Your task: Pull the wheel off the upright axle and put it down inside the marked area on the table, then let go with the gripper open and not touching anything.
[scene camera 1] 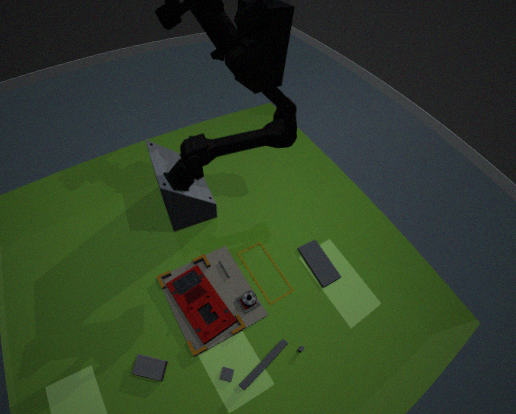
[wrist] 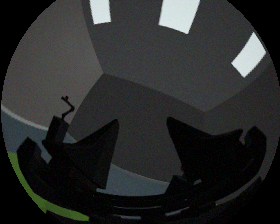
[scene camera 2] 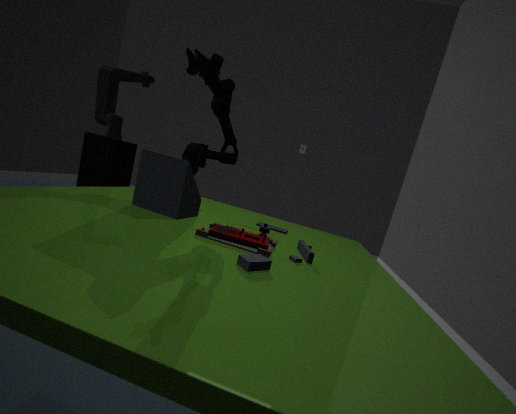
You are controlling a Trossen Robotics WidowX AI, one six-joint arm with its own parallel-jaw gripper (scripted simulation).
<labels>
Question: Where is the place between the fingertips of my gripper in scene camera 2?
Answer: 191,49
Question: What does my gripper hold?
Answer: Nothing.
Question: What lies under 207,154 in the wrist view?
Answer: My gripper.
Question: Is my gripper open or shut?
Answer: Open.
</labels>
